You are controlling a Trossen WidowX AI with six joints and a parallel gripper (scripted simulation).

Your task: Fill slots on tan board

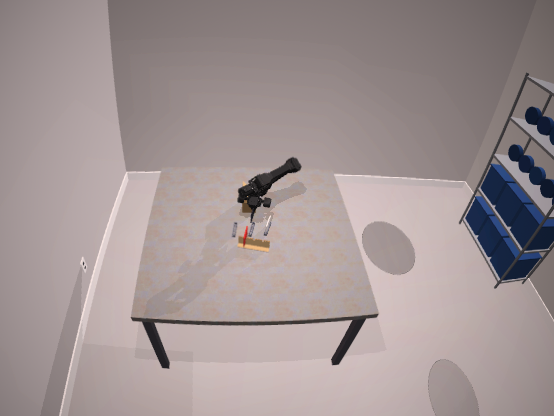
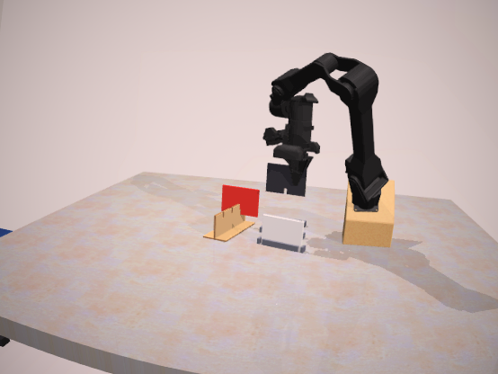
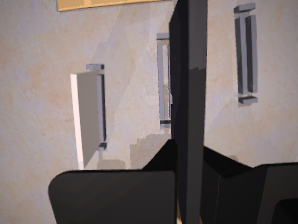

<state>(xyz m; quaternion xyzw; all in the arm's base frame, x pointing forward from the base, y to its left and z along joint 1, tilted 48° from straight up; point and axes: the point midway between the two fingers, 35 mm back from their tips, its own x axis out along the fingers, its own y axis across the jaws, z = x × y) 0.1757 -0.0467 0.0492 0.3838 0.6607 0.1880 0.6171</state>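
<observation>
The tan board lies 150 mm ahead of my gripper tip, 100 mm below it and 10 mm to the right of it. Also, from my gripper tip: dark navy board (20 mm ahead, 10 mm to the right); red board (140 mm ahead, 70 mm below, 60 mm to the right); white board (100 mm below, 90 mm to the left, 20 mm ahead).
</observation>
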